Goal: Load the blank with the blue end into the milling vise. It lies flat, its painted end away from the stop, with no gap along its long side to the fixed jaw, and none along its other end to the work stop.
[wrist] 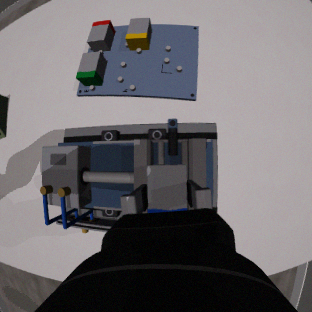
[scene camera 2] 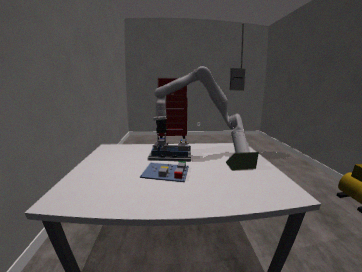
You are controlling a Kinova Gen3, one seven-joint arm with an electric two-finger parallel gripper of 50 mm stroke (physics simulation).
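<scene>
The grey blank point(wrist: 167, 184) with the blue end lies level over the jaw opening of the milling vise point(scene camera 2: 172, 151) point(wrist: 85, 132). Its blue end points toward the gripper body, away from the work stop point(wrist: 172, 139). In the wrist view, a small gap shows between its other end and the stop's arm. My gripper point(scene camera 2: 161, 140) point(wrist: 166, 190) is shut on the blank, one finger on each long side. The fixed jaw point(wrist: 197, 162) is to the blank's right. The finger hides part of that side, so contact and seating depth cannot be told.
A blue board point(scene camera 2: 150, 173) point(wrist: 150, 85) with pegs holds blanks with red point(scene camera 2: 178, 173) point(wrist: 101, 36), yellow point(scene camera 2: 163, 171) point(wrist: 138, 35) and green point(scene camera 2: 181, 164) point(wrist: 91, 68) ends. Blue handles point(wrist: 63, 210) stand at the vise's left. A dark green panel point(scene camera 2: 243, 161) stands by the arm base.
</scene>
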